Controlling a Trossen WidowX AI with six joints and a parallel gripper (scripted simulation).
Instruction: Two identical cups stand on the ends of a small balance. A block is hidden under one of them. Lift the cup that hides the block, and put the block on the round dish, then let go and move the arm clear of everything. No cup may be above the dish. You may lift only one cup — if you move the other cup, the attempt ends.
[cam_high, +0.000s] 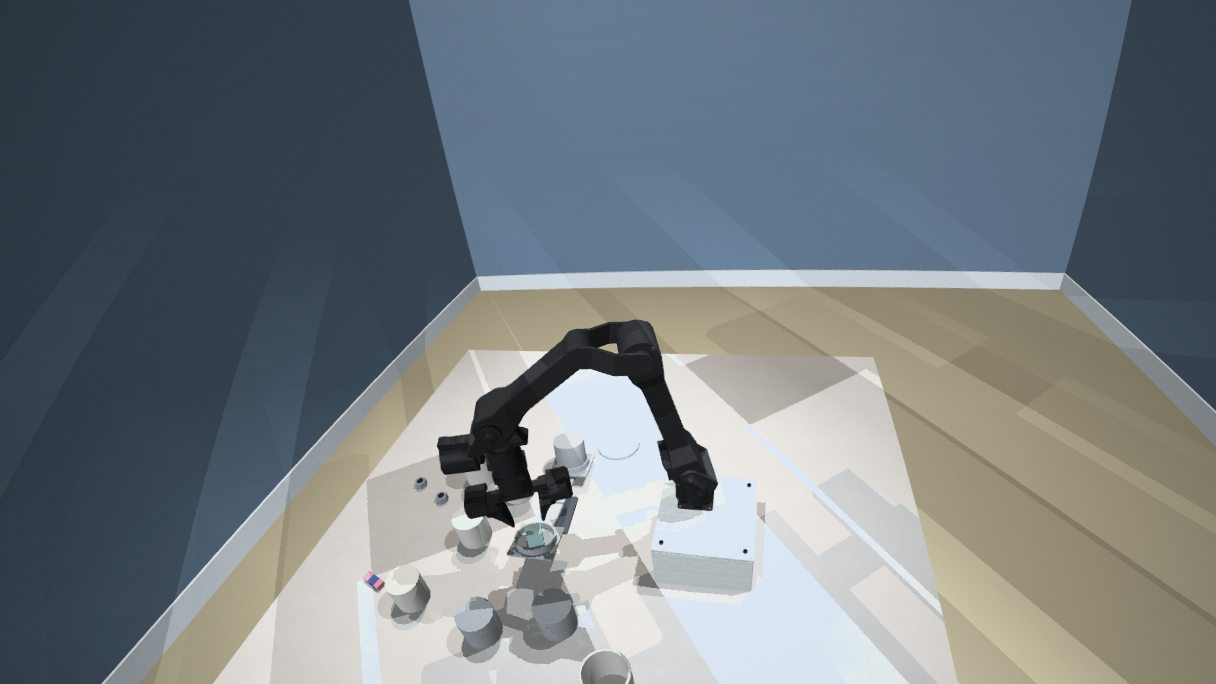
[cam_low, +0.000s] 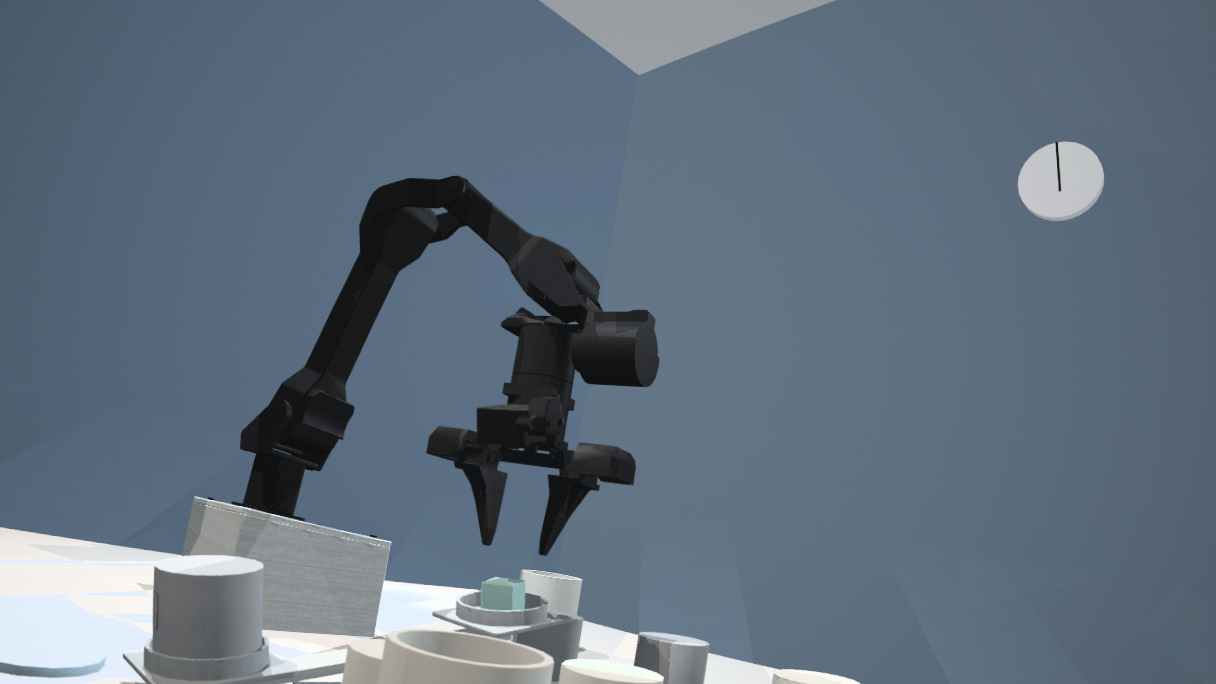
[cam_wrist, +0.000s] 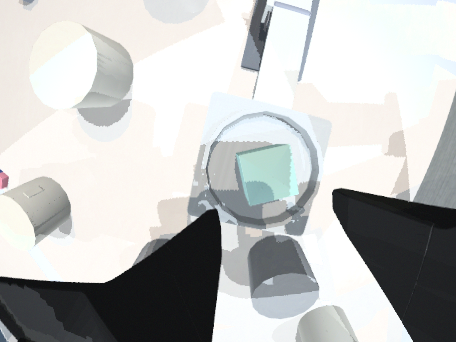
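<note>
My gripper tip is 40 mm above the teal block. From my gripper tip the other things lie so: balance 10 mm ahead, 130 mm to the right, 90 mm below; then red-and-blue piece 350 mm ahead, 120 mm to the left, 120 mm below; then pale blue round dish 80 mm behind, 350 mm to the right, 130 mm below.
</note>
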